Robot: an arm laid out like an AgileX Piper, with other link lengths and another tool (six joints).
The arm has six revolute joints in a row. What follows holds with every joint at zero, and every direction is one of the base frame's. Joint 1 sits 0.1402 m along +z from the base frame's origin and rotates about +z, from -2.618 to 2.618 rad. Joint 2 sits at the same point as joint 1 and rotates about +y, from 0 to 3.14 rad. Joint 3 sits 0.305 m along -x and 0.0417 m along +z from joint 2 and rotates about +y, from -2.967 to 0 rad. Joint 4 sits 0.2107 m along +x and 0.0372 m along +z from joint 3 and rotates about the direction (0.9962, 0, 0.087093), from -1.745 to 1.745 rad. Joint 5 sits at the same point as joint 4 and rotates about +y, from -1.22 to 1.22 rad. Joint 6 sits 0.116 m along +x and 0.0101 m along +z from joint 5 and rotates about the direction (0.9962, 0, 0.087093), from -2.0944 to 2.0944 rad. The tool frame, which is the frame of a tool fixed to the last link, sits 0.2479 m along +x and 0.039 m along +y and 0.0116 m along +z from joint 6; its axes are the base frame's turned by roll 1.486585, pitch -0.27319 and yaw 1.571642 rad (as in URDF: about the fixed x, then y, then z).
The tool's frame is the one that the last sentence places.
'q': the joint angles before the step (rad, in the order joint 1, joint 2, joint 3, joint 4, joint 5, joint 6). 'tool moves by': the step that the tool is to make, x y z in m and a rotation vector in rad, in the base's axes. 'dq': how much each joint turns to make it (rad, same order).
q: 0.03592 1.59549 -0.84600 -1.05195 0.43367 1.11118
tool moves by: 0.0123 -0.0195 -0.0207 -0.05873 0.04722 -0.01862
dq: -0.00004 0.11161 -0.06077 -0.08243 0.04418 0.05587
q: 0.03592 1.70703 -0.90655 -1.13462 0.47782 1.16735
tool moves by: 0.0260 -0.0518 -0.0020 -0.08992 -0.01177 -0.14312
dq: 0.00005 0.14837 -0.14235 -0.09855 0.14978 0.14582
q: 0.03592 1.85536 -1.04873 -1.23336 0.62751 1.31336
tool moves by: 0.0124 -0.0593 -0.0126 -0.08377 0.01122 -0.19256
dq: -0.01766 0.18841 -0.19943 0.00660 0.18431 0.05964
